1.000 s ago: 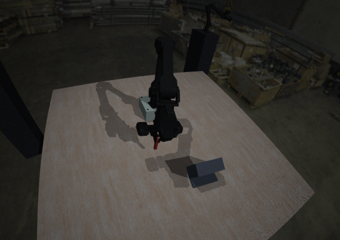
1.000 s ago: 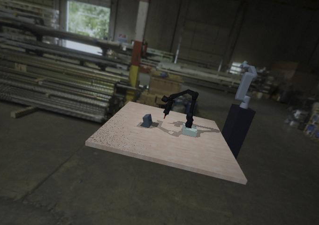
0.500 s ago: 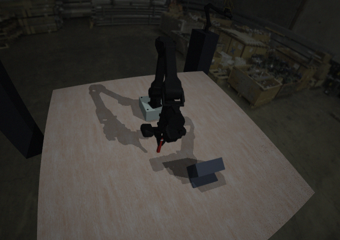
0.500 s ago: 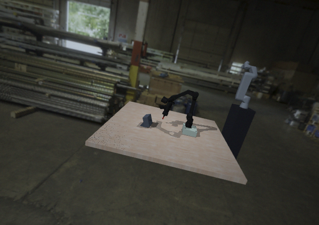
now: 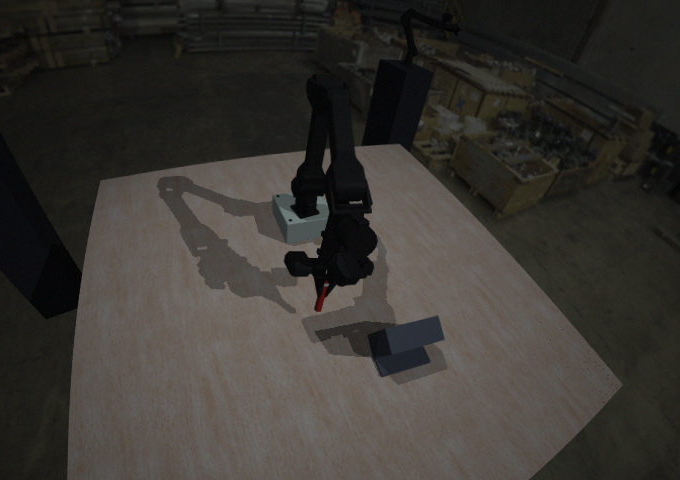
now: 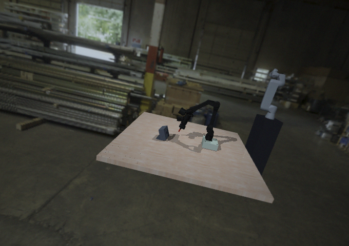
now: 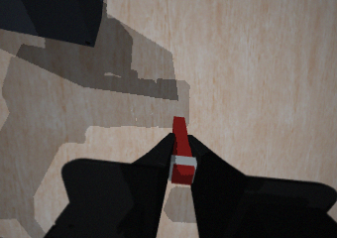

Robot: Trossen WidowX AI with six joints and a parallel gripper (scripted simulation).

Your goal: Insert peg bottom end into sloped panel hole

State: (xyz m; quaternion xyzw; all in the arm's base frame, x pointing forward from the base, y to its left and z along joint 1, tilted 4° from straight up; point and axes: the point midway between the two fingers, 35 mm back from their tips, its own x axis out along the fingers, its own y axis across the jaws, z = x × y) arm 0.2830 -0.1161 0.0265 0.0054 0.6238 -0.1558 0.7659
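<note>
My gripper tip is now 17 cm short of the sloped panel, 12 cm to the right of it and 3 cm above it. Also, from my gripper tip: red square peg (1 cm behind, 1 cm to the left, 2 cm above).
</note>
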